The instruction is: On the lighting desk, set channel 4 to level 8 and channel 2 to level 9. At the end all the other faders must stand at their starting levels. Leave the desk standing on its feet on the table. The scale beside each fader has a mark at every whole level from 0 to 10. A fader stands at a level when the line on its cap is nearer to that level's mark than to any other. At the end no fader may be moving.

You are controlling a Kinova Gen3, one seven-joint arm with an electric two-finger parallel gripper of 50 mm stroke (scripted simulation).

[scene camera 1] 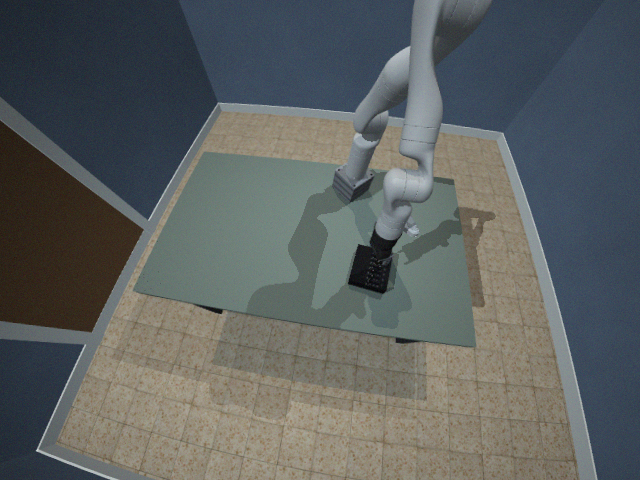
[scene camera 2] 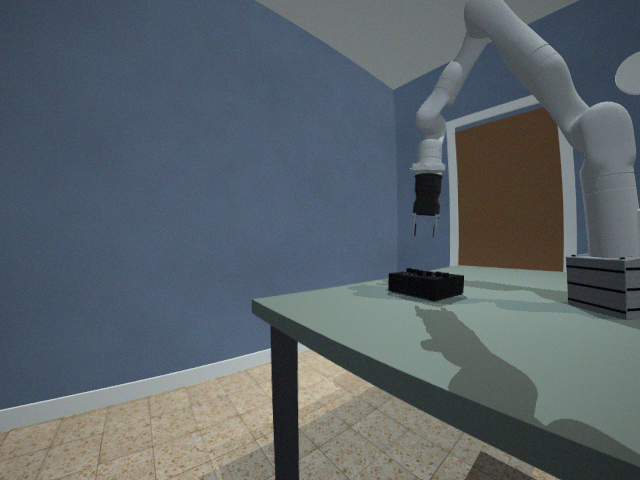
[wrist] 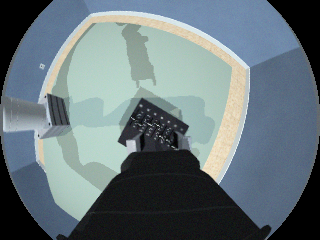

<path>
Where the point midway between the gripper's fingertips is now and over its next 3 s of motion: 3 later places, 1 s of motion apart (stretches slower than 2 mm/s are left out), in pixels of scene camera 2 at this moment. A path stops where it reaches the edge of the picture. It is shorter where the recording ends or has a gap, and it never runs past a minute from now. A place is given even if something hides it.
The gripper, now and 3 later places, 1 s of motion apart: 423, 236; 426, 232; 408, 258; 408, 262
</path>
